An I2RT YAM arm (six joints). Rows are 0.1 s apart.
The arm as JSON. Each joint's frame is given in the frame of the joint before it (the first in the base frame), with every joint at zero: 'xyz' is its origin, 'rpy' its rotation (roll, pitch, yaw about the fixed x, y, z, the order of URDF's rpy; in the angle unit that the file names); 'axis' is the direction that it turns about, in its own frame. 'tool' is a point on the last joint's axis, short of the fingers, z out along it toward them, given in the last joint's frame.
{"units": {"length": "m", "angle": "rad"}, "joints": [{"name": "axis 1", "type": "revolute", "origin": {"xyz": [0.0, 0.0, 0.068], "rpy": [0.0, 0.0, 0.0]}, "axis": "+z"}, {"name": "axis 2", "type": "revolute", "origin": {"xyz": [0.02, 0.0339, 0.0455], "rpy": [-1.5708, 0.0, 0.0]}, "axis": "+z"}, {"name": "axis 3", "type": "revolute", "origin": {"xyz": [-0.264, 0.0, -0.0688], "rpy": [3.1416, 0.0, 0.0]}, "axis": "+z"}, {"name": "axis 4", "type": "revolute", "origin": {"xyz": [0.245, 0.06, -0.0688], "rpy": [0.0, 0.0, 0.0]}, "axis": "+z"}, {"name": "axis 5", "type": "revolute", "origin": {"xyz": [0.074, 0.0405, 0.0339], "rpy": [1.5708, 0.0, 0.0]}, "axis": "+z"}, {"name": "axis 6", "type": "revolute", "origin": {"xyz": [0.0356, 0.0, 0.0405], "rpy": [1.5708, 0.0, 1.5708]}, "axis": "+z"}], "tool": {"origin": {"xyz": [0.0, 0.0, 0.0], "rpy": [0.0, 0.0, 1.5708]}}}
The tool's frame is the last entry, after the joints.
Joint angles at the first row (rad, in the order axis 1, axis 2, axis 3, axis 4, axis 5, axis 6):
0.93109, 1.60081, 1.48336, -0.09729, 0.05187, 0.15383
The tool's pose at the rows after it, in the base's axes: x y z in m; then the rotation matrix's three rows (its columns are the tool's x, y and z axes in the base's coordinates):
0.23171 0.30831 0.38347; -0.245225 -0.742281 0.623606; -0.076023 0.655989 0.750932; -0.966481 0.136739 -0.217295
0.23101 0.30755 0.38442; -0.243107 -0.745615 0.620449; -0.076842 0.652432 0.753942; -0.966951 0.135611 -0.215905
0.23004 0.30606 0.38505; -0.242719 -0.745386 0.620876; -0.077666 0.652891 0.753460; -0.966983 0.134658 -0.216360
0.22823 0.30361 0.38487; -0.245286 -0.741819 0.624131; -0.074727 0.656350 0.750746; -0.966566 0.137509 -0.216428
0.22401 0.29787 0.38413; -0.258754 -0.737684 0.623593; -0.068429 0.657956 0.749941; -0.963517 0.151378 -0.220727
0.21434 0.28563 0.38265; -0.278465 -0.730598 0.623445; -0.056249 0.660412 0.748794; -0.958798 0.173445 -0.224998
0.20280 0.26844 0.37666; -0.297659 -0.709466 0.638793; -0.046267 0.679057 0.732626; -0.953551 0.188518 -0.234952
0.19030 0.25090 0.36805; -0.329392 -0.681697 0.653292; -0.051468 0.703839 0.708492; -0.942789 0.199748 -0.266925
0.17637 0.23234 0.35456; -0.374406 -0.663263 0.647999; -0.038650 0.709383 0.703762; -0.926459 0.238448 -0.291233
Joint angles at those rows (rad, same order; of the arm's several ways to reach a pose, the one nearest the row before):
0.93111, 1.60219, 1.48098, -0.09815, 0.05206, 0.15215
0.93098, 1.59848, 1.48033, -0.09973, 0.04759, 0.14987
0.93072, 1.59211, 1.47651, -0.10275, 0.04798, 0.14900
0.93113, 1.58050, 1.46404, -0.10201, 0.05261, 0.15299
0.93101, 1.55380, 1.43637, -0.10545, 0.05254, 0.16774
0.93247, 1.49495, 1.37636, -0.10870, 0.05453, 0.19156
0.93183, 1.41617, 1.28767, -0.10938, 0.07592, 0.21357
0.93361, 1.33650, 1.20408, -0.13928, 0.10377, 0.23763
0.93401, 1.24641, 1.09700, -0.14772, 0.10270, 0.28328

